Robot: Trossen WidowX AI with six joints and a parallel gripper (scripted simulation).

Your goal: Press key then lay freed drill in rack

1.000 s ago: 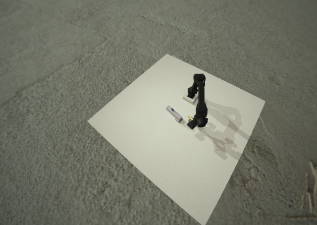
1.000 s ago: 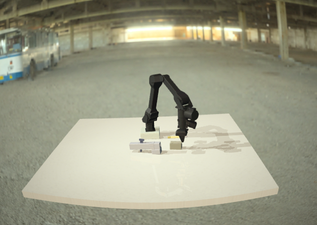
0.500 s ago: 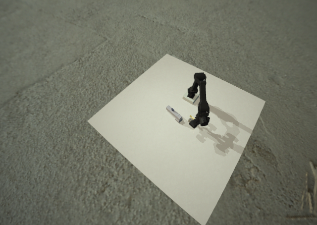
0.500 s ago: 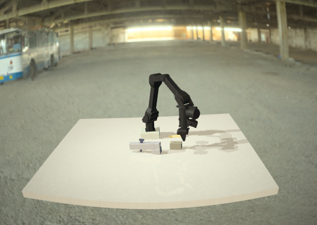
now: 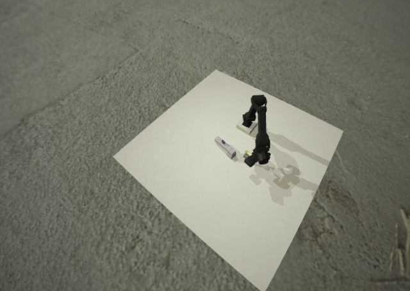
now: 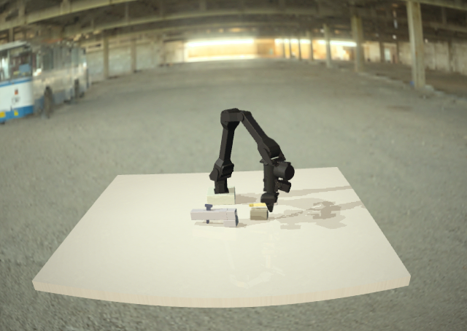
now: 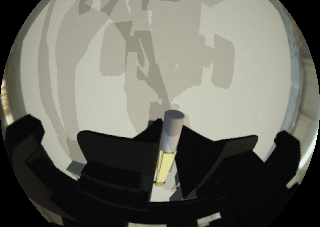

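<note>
Right now my gripper tip is 50 mm to the left of the tan rack, 20 mm past it and 10 mm above it. The rest, counted from my gripper tip: grey holder block 230 mm to the right, 10 mm ahead; then blue key 250 mm to the right, 20 mm above; then drill 40 mm to the right, 30 mm above, 10 mm behind.
</note>
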